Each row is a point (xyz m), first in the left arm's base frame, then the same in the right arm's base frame.
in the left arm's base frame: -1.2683 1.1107 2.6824
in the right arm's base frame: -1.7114 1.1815 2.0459
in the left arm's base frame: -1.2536 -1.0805 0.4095
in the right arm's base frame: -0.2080 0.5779 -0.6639
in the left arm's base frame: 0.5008 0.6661 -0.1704
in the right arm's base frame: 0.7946 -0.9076 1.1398
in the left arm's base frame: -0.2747 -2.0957 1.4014
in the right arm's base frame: -1.5015 -0.4553 -1.1456
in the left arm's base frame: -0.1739 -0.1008 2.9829
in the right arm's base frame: -2.4106 -0.0655 1.2022
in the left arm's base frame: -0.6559 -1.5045 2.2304
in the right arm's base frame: -2.0962 0.0987 -0.4235
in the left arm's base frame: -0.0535 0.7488 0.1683
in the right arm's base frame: 0.5211 -0.3168 1.2104
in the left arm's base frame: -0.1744 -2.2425 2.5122
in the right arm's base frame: -2.6081 -0.4696 -0.9440
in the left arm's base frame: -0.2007 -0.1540 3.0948
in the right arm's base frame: -2.5321 -0.0372 1.1795
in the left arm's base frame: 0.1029 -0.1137 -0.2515
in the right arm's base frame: 0.6541 -0.6557 0.3092
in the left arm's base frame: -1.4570 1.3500 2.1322
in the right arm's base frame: -1.1070 1.3529 2.0761
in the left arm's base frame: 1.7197 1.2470 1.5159
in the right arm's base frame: -0.6894 -1.8411 2.4019
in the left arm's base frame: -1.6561 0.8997 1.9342
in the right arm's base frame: -1.0456 1.4534 1.5587
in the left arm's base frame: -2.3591 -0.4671 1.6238
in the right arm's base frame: -1.1314 1.8839 0.0534
